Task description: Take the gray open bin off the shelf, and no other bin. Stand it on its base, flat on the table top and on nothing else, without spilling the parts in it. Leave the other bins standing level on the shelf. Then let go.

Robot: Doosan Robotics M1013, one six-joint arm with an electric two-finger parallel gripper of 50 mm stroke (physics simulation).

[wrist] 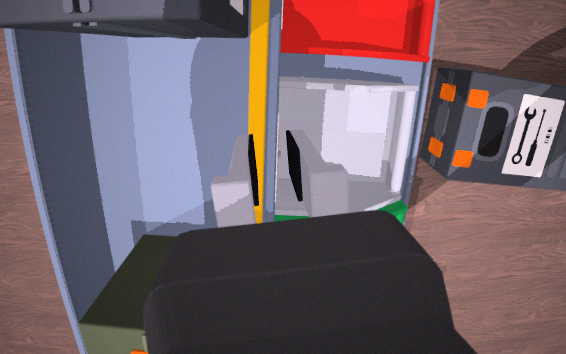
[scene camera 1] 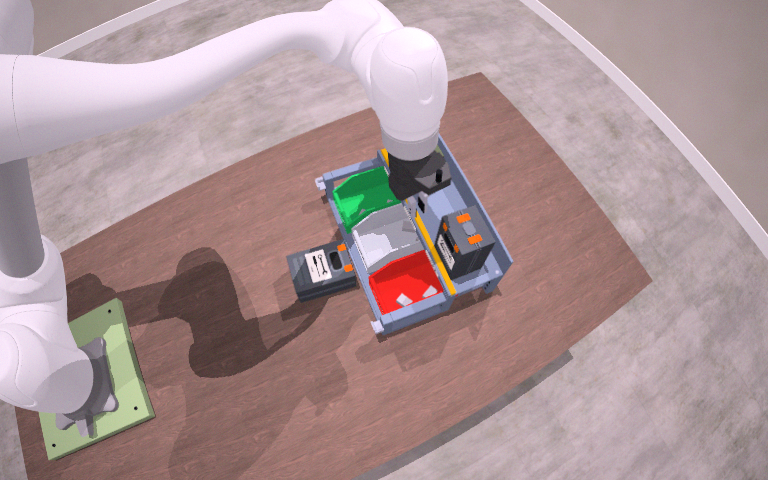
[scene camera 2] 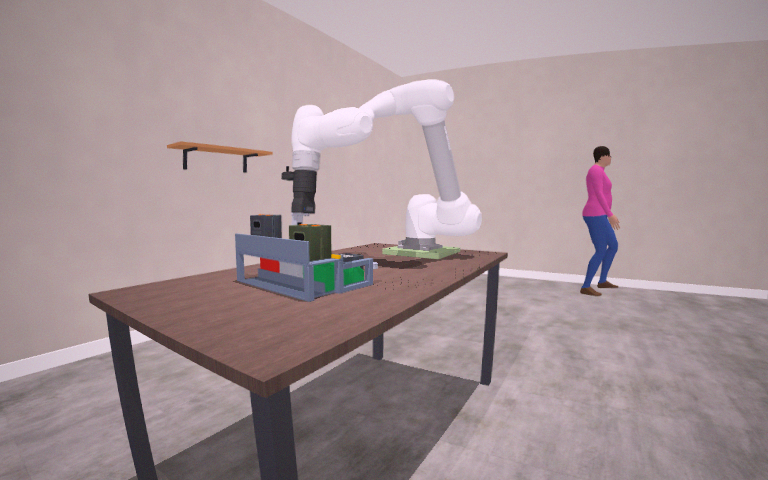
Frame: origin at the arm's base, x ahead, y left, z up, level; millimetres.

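Seen in the pictures: gripper, fingertip midpoint: (wrist: 271, 154) (scene camera 1: 417, 211); arm's base, link origin: (scene camera 1: 82, 383) (scene camera 2: 420, 247).
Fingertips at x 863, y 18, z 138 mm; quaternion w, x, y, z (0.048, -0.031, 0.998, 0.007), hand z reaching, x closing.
Offsets run from my fingertips to a thing's middle.
The gray open bin {25 mm left, 28 mm back, 120 mm down} (scene camera 1: 385, 240) (scene camera 2: 291, 268) (wrist: 345, 115) stands level on the shelf (scene camera 1: 416, 316) (scene camera 2: 271, 247), between the red bin {97 mm right, 41 mm back, 120 mm down} (scene camera 1: 404, 283) (wrist: 350, 25) and the green bin {135 mm left, 31 mm back, 120 mm down} (scene camera 1: 368, 195) (scene camera 2: 324, 276). Small gray pieces show in it in scene camera 1, but are hard to make out. My gripper (scene camera 1: 415, 207) (scene camera 2: 297, 219) (wrist: 271, 154) points down above the bin's rear edge and the shelf's rail. Its fingers stand partly apart with a visible gap, and I see nothing held there. The bin's rear wall shows below the fingers, apart from them.
A yellow strip {20 mm left, 13 mm ahead, 56 mm down} (scene camera 1: 433, 249) (wrist: 257, 75) runs along the rail behind the bins. A dark toolbox {100 mm right, 49 mm ahead, 0 mm up} (scene camera 1: 470, 254) and an olive toolbox {130 mm left, 66 mm ahead, 13 mm down} (scene camera 2: 309, 243) (wrist: 135, 270) stand on the rear part. Another dark case {16 mm left, 209 mm back, 131 mm down} (scene camera 1: 305, 288) (wrist: 465, 130) lies on the table against the shelf's front.
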